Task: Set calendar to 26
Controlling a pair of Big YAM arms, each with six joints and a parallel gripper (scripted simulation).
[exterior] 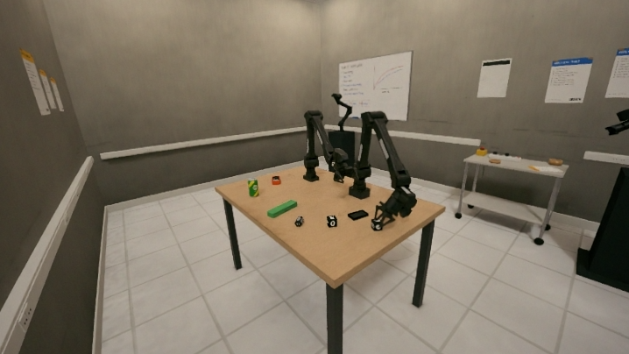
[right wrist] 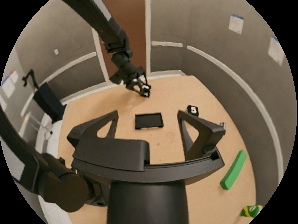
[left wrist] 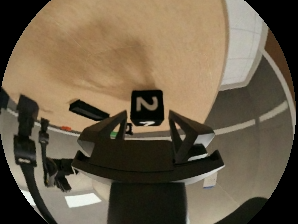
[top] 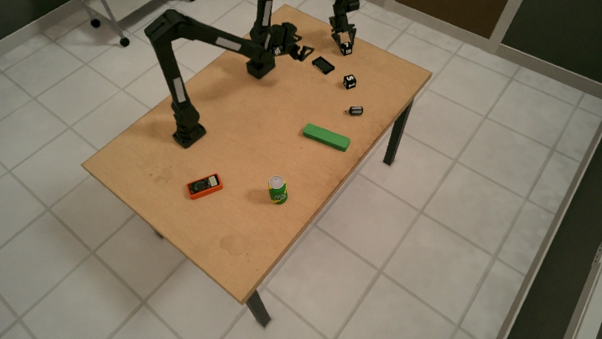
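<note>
My left hand is 190 mm to the left of the black calendar cube, 140 mm short of it and 10 mm above it.
</note>
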